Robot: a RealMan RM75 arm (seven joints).
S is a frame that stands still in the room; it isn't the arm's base.
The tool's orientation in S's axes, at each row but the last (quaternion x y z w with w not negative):
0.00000, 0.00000, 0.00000, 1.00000
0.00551, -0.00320, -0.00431, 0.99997
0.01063, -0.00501, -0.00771, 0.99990
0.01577, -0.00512, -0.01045, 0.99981
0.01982, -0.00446, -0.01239, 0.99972
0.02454, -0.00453, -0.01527, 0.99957
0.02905, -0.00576, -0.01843, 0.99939
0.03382, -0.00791, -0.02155, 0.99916
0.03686, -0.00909, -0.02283, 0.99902
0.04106, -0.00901, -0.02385, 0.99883
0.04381, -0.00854, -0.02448, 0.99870
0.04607, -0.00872, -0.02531, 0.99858
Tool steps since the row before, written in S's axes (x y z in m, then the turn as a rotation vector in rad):
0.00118, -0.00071, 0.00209, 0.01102, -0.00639, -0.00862
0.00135, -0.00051, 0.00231, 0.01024, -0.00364, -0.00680
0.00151, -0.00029, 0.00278, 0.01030, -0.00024, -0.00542
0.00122, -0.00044, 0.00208, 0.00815, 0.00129, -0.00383
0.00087, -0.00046, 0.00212, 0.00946, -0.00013, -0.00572
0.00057, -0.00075, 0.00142, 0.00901, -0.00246, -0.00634
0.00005, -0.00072, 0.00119, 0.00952, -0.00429, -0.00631
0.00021, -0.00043, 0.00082, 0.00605, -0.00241, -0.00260
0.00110, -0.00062, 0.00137, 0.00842, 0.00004, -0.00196
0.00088, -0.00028, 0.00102, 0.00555, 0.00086, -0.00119
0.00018, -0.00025, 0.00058, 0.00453, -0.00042, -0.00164
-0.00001, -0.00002, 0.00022, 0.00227, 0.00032, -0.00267
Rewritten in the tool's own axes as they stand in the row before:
0.00118, -0.00071, 0.00209, 0.01102, -0.00639, -0.00862
0.00137, -0.00047, 0.00231, 0.01023, -0.00363, -0.00683
0.00154, -0.00021, 0.00277, 0.01025, -0.00020, -0.00552
0.00125, -0.00035, 0.00208, 0.00808, 0.00134, -0.00395
0.00090, -0.00035, 0.00213, 0.00941, -0.00012, -0.00580
0.00060, -0.00066, 0.00145, 0.00903, -0.00249, -0.00630
0.00009, -0.00065, 0.00123, 0.00961, -0.00430, -0.00617
0.00024, -0.00036, 0.00084, 0.00611, -0.00232, -0.00254
0.00115, -0.00047, 0.00139, 0.00838, 0.00027, -0.00212
0.00091, -0.00015, 0.00102, 0.00548, 0.00102, -0.00137
0.00020, -0.00019, 0.00060, 0.00452, -0.00034, -0.00168
-0.00001, 0.00000, 0.00022, 0.00221, 0.00018, -0.00273

